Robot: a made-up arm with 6 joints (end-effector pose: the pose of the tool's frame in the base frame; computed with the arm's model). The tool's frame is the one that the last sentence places. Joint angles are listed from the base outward.
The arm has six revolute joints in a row. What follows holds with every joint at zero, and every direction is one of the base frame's. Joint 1 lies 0.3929 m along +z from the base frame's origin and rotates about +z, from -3.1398 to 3.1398 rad. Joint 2 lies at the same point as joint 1 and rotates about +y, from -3.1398 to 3.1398 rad. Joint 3 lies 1.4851 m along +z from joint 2 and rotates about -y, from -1.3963 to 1.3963 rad. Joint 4 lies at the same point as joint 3 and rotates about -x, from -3.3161 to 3.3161 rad. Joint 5 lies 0.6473 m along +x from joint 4 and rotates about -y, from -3.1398 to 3.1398 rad. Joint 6 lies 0.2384 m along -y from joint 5 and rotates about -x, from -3.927 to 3.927 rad. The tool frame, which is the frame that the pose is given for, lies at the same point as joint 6; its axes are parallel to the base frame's.
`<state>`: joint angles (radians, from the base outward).
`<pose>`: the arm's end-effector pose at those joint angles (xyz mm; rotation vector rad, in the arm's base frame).
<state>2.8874 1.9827 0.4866 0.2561 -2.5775 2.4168</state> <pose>-1364.2 592.7 -842.7 0.6884 -0.8957 0.3312</pose>
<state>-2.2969 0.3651 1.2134 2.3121 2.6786 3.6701</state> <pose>-428.3 -724.8 2382.0 0.9989 0.9798 -0.5250</pose>
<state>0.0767 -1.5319 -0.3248 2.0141 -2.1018 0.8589</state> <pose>-1458.5 -9.5 1132.2 -0.3828 1.3470 -1.5798</pose>
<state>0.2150 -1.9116 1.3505 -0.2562 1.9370 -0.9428</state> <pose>-1953.2 -662.6 -121.3 0.5289 0.9535 -0.4550</pose>
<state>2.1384 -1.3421 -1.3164 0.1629 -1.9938 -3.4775</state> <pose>628.6 -548.4 784.9 1.0005 0.8609 -0.9671</pose>
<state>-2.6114 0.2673 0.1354 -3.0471 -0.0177 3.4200</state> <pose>-769.4 -726.1 1717.8 0.0149 0.5212 -2.5460</pose>
